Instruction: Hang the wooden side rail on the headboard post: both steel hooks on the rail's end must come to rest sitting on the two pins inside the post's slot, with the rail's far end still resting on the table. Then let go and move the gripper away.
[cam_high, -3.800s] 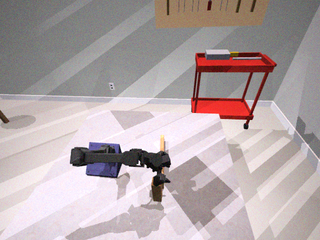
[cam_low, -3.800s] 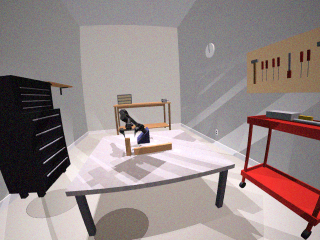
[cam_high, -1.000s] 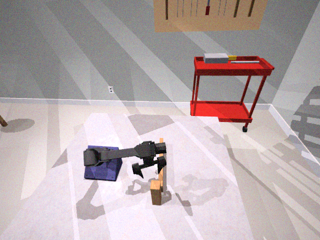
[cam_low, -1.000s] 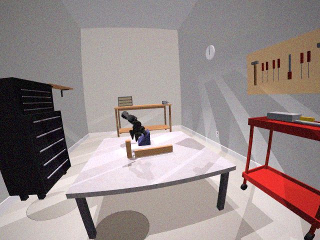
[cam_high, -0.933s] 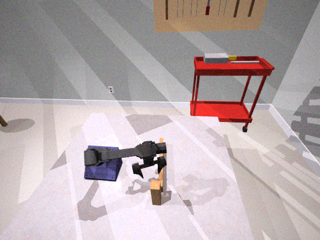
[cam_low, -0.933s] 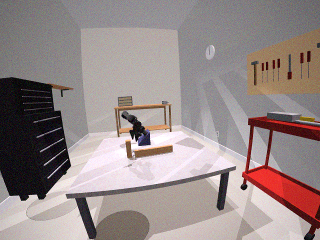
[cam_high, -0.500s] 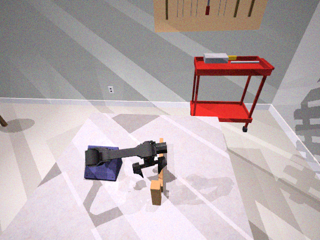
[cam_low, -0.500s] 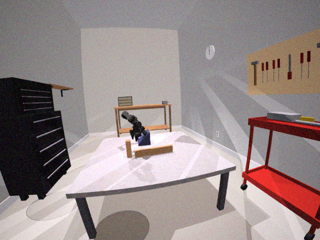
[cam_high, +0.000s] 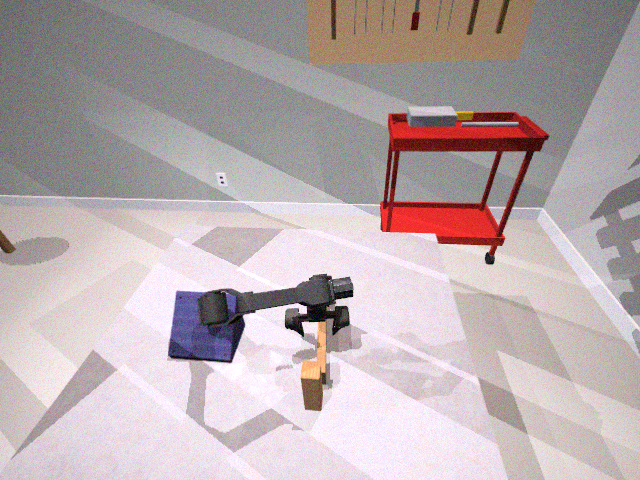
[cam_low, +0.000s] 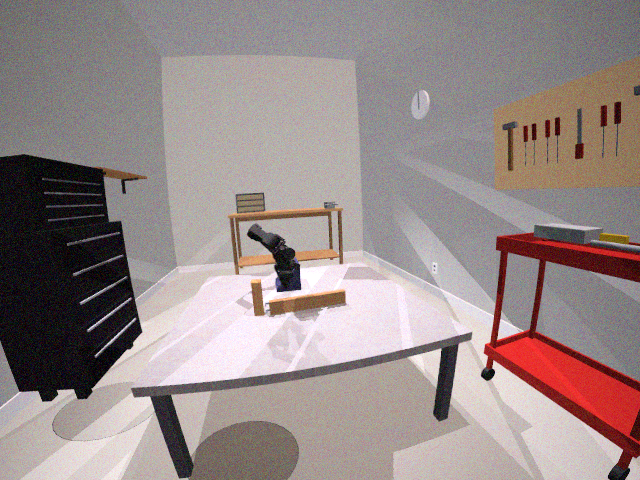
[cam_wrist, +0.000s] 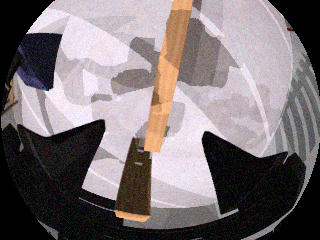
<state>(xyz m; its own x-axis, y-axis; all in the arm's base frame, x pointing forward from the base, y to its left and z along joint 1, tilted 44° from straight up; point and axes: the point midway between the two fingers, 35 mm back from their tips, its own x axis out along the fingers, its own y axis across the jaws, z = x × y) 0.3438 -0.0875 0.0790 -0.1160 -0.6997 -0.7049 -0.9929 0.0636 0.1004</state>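
The headboard post is 2 cm behind my gripper tip, 14 cm to the right of it and 5 cm below it.
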